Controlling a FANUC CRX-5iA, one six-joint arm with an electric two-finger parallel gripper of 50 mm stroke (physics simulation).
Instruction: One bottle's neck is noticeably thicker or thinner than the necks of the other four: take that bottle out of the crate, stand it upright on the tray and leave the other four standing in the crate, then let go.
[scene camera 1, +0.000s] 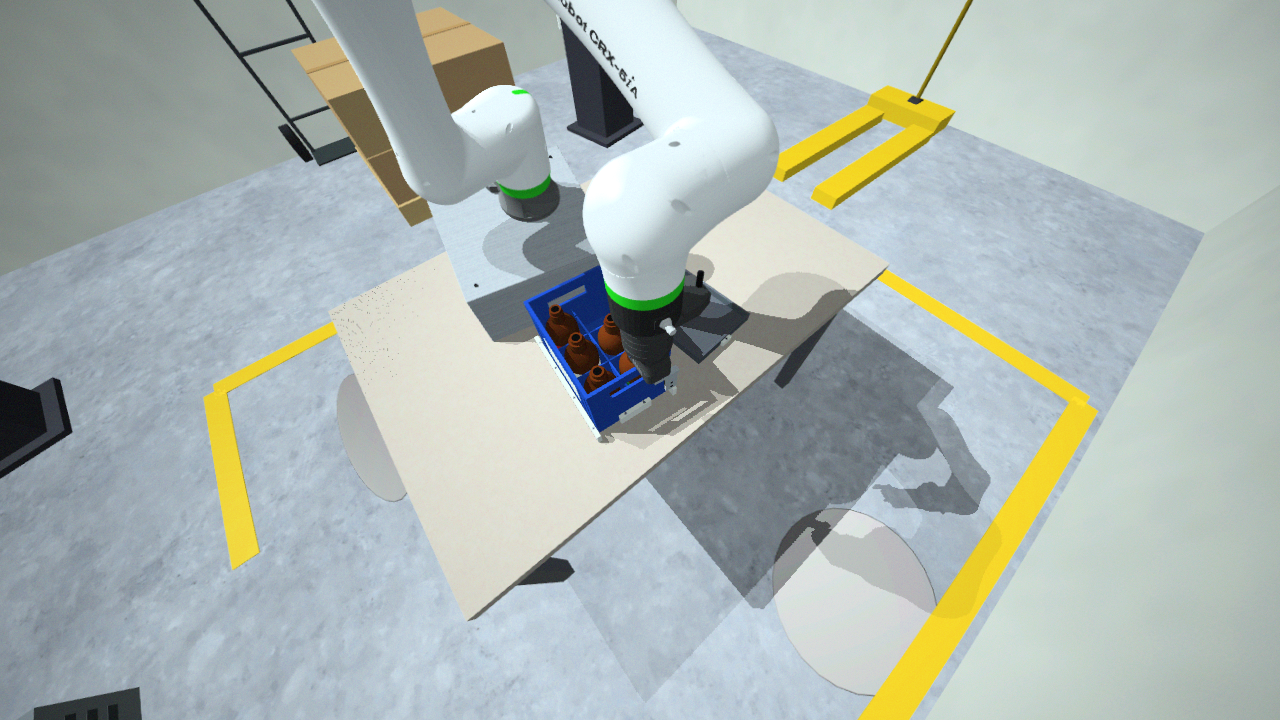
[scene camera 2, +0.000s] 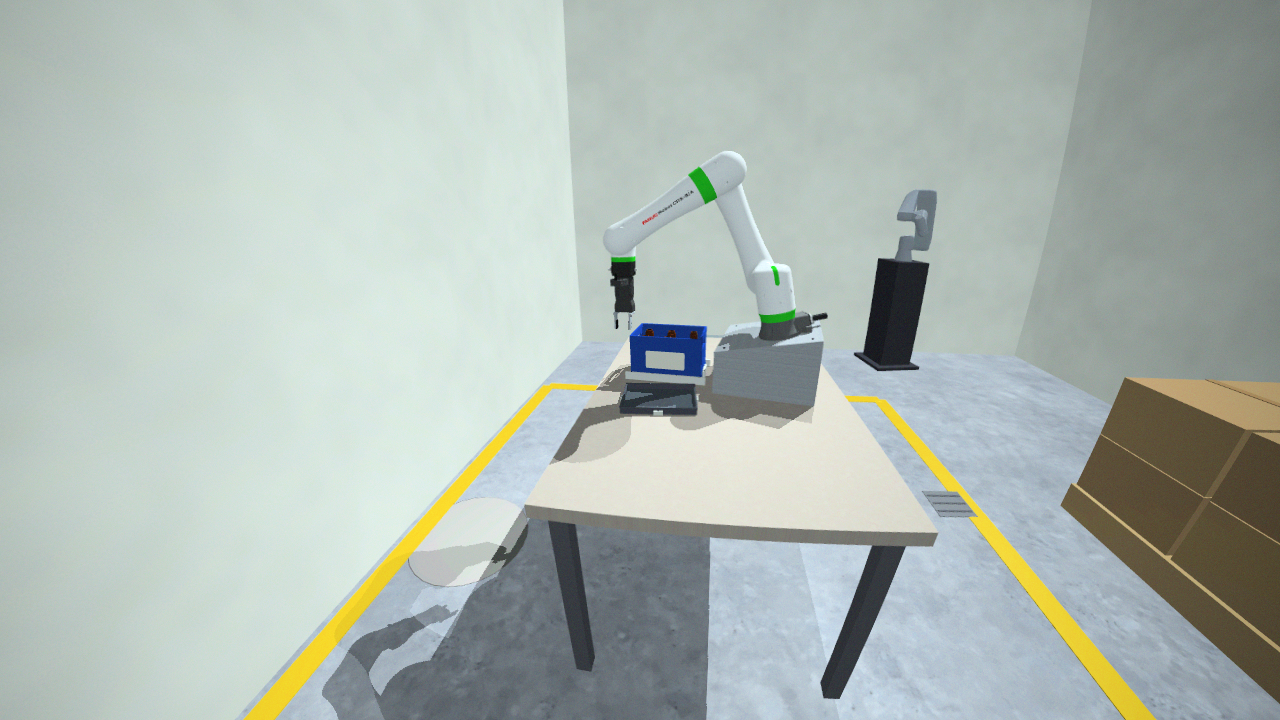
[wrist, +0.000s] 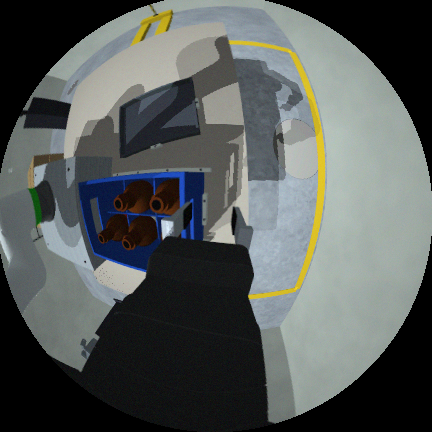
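Where they show: gripper, fingertip midpoint: (scene camera 1: 661, 374) (scene camera 2: 623, 328) (wrist: 211, 212); arm's base at its link origin: (scene camera 1: 530, 198) (scene camera 2: 779, 334) (wrist: 46, 200).
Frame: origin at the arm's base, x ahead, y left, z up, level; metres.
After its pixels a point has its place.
Observation:
Several brown bottles (scene camera 1: 580, 356) @[x 0.389, y -0.222, z -0.079 m] (wrist: 140, 232) @[x 0.392, y -0.202, z -0.078 m] stand in the blue crate (scene camera 1: 617, 407) @[x 0.505, y -0.241, z -0.136 m] (scene camera 2: 639, 353) @[x 0.505, y -0.107, z -0.097 m] (wrist: 86, 210) @[x 0.266, y -0.111, z -0.040 m]. Four show in the wrist view; five show in scene camera 1, one partly behind the gripper. Bottle tops also show in scene camera 2. I cannot tell which neck differs in thickness. My gripper (scene camera 2: 622, 323) @[x 0.565, y -0.175, z -0.016 m] (wrist: 211, 212) @[x 0.565, y -0.175, z -0.016 m] is open and empty, pointing down. It hangs a little above rim height, beside the crate's outer end in scene camera 2. In the wrist view one finger overlaps the crate end. The dark tray (scene camera 1: 713, 329) @[x 0.526, y 0.090, z -0.197 m] (scene camera 2: 659, 400) @[x 0.441, y 0.098, z -0.197 m] (wrist: 160, 120) @[x 0.458, y 0.068, z -0.197 m] beside the crate holds no bottle.
The crate and tray are on the beige table (scene camera 1: 474, 501) @[x 0.398, y -0.563, z -0.202 m] (scene camera 2: 742, 474) @[x 0.257, y 0.518, z -0.203 m] (wrist: 200, 42) @[x 0.645, y 0.406, z -0.203 m]. The grey robot base block (scene camera 1: 510, 295) @[x 0.146, y -0.211, z -0.074 m] (scene camera 2: 765, 371) @[x 0.080, y 0.109, z -0.096 m] (wrist: 75, 200) @[x 0.204, y -0.069, z -0.046 m] stands close to the crate's other end. A light holder (scene camera 2: 662, 377) @[x 0.419, y -0.070, z -0.184 m] runs along the crate's foot, between it and the tray.

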